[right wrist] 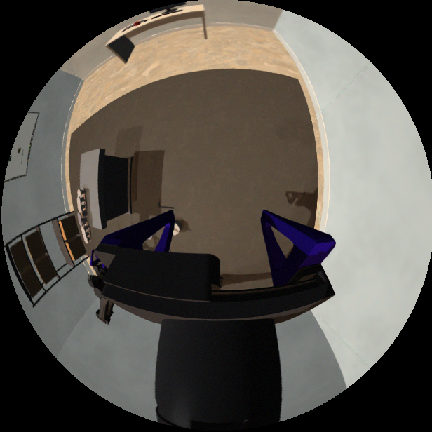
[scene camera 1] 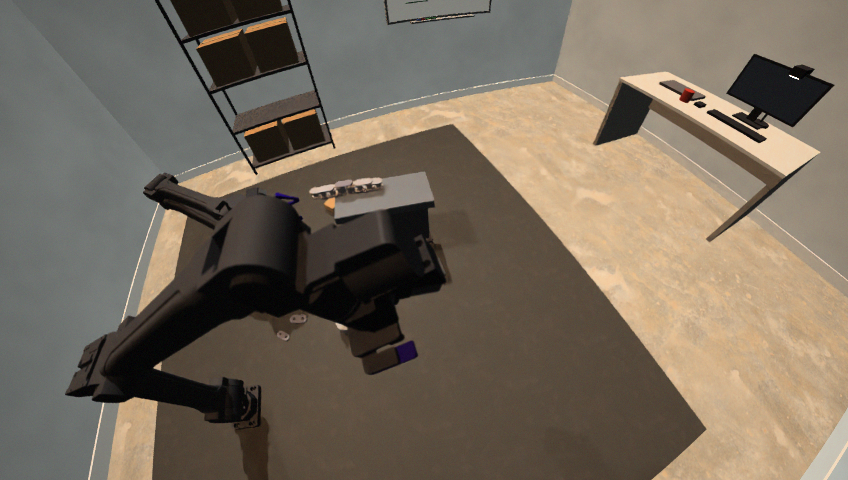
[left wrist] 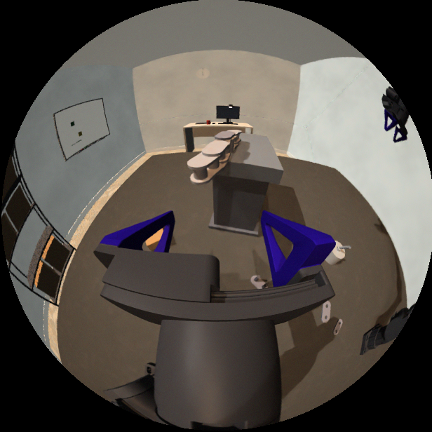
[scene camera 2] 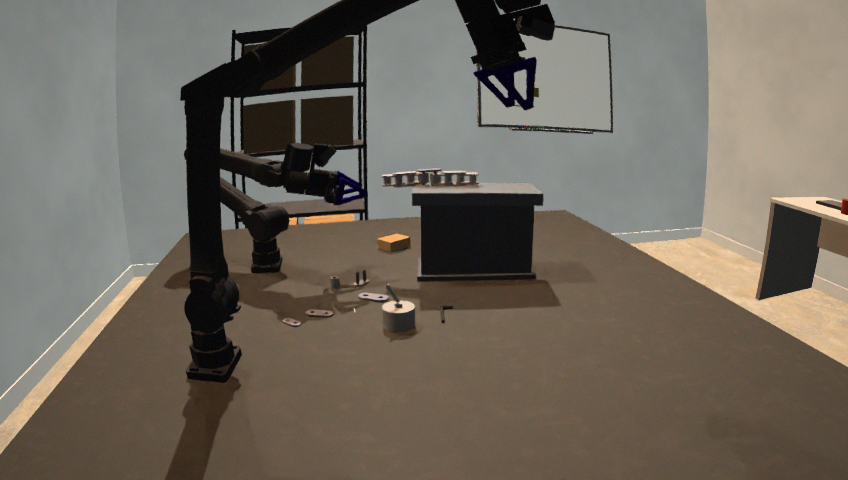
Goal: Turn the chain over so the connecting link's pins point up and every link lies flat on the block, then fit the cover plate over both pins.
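Frame: origin at the left arm's base, x ahead, y left, z up, level; millimetres.
Seen in the pictures: left gripper, fingertip midpoint: (scene camera 1: 300, 208) (scene camera 2: 364, 190); right gripper, fingertip midpoint: (scene camera 1: 403, 324) (scene camera 2: 519, 107); left arm's base, link origin: (scene camera 2: 267, 266); right arm's base, link origin: (scene camera 1: 248, 407) (scene camera 2: 215, 365).
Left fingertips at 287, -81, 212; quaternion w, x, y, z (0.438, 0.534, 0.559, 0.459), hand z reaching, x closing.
Observation:
Pixels of each thing's middle, then the offset from my left fingertips to it, as dx, dy, dz.
- block, body centre: (scene camera 2: 476, 229) (scene camera 1: 387, 215) +277, -67, -102
- greyer plate, body centre: (scene camera 2: 429, 177) (scene camera 1: 345, 187) +168, -7, +28
- orange box, body centre: (scene camera 2: 394, 242) (scene camera 1: 335, 202) +98, +194, -198
- plate with two upright pins, body centre: (scene camera 2: 361, 277) -23, -100, -197
- small bushing, body centre: (scene camera 2: 335, 282) -88, -115, -200
- round grey cylinder with a slanted rod, body centre: (scene camera 2: 398, 305) +34, -364, -167
- black L-shaped key, body centre: (scene camera 2: 447, 313) +141, -333, -210
The chain (scene camera 1: 357, 185) (scene camera 2: 455, 173) (left wrist: 216, 150) (right wrist: 82, 210) lies along the block (scene camera 1: 410, 193) (scene camera 2: 476, 237) (left wrist: 260, 152) (right wrist: 91, 185), its near end overhanging the left edge in scene camera 2. A greyer plate (scene camera 2: 429, 171) (left wrist: 226, 135) is on top mid-chain; its pins are hidden. Loose two-hole plates (scene camera 2: 373, 296) (scene camera 2: 319, 312) (scene camera 2: 291, 321) lie on the mat; I cannot tell which is the cover plate. My left gripper (scene camera 2: 363, 193) (left wrist: 217, 215) is open and empty, left of the chain, apart from it. My right gripper (scene camera 2: 518, 108) (right wrist: 217, 214) is open and empty, high above the mat.
An orange box (scene camera 2: 393, 242) lies left of the block. A plate with two upright pins (scene camera 2: 361, 280), a small bushing (scene camera 2: 335, 282), a round grey cylinder with a slanted rod (scene camera 2: 398, 317) and a black L-shaped key (scene camera 2: 443, 314) are on the mat. A shelf rack (scene camera 2: 364, 118) stands behind.

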